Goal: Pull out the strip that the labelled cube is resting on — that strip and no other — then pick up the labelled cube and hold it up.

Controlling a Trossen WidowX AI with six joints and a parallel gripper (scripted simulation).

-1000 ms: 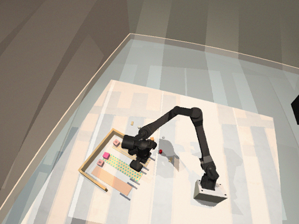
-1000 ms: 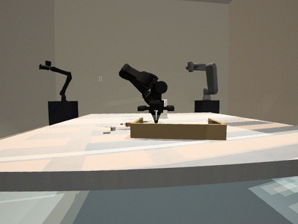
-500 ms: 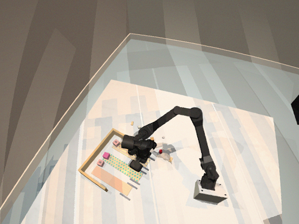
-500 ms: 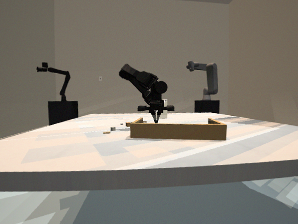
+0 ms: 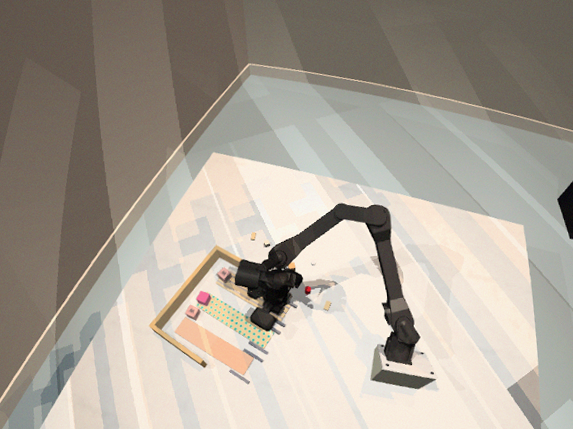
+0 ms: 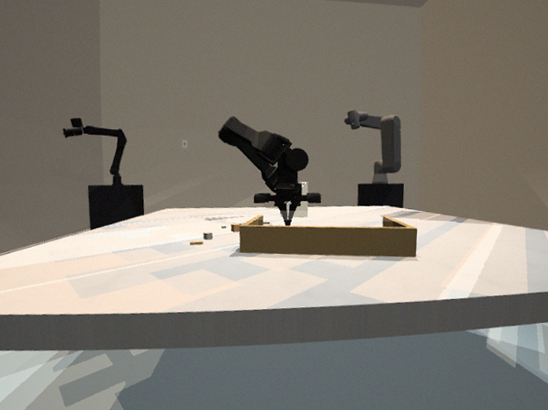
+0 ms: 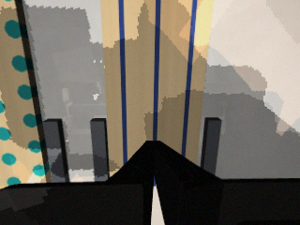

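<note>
My gripper tip is now 90 mm short of the blue-lined strip and 30 mm to the left of it. Also, from my gripper tip: teal-dotted strip (120 mm ahead, 60 mm to the left); orange strip (150 mm to the left, 150 mm ahead).
</note>
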